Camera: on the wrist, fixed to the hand. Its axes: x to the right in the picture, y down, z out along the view.
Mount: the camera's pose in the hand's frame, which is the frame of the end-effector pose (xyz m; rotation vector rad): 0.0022 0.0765 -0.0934 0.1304 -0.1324 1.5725
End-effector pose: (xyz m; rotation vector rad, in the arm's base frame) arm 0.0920 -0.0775 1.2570 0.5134 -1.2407 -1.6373
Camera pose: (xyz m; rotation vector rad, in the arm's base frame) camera 0.1984 -0.1242 1.2897 -0.4841 -1.2476 -0.2379
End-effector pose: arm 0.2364 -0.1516 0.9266 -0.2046 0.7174 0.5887
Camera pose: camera 0.1418 -0.1226 0.8574 0.6026 0.6821 2.0097
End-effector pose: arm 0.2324 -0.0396 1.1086 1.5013 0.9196 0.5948
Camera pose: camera 0.1741 0.0179 1.1973 2.1660 -0.5500 1.4933
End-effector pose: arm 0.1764 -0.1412 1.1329 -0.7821 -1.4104 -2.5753
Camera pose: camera 0.1632 -0.2598 1.1510 -1.2764 -0.4520 -1.1853
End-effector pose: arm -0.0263 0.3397 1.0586 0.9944 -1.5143 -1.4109
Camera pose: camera 0.0592 0.3095 1.1384 -0.3598 -1.7413 -0.2113
